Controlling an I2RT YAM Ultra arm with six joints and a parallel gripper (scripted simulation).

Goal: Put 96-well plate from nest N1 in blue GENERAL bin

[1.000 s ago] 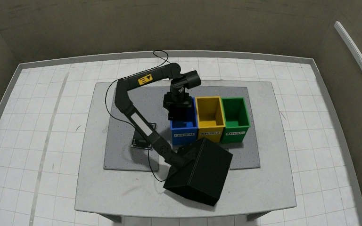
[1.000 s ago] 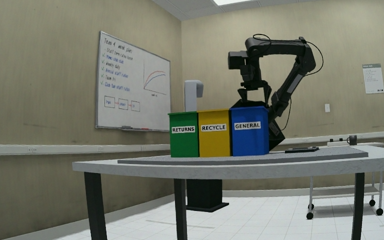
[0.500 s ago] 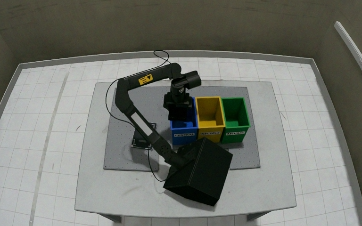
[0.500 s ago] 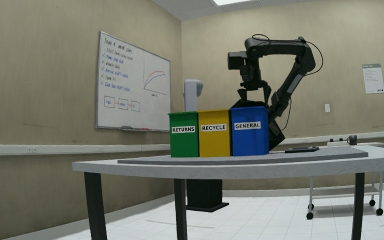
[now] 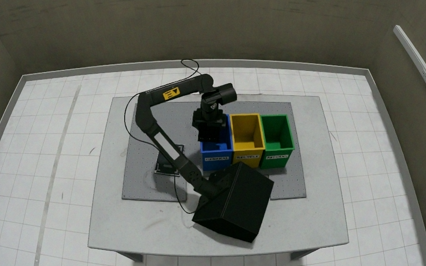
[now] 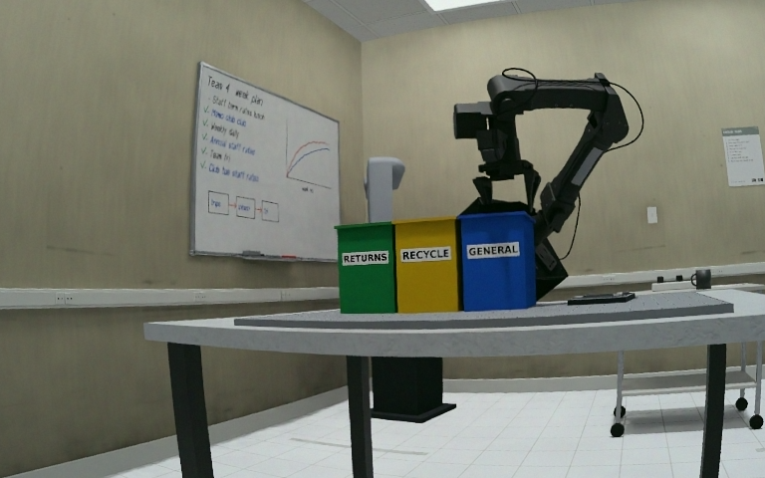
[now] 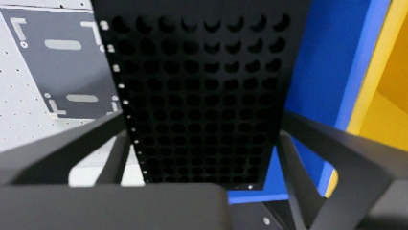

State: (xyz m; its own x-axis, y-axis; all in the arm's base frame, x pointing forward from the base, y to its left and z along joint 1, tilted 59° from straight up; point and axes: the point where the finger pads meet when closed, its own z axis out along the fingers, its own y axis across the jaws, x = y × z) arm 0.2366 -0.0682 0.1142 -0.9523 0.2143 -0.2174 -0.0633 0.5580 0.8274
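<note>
My hand is 1 cm past the blue general bin, 3 cm to the left of it and 10 cm above it. Round my hand: yellow recycle bin (2 cm ahead, 16 cm to the right, 10 cm below); then plate nest N1 (7 cm behind, 18 cm to the left, 19 cm below); then black 96-well plate (1 cm ahead).
</note>
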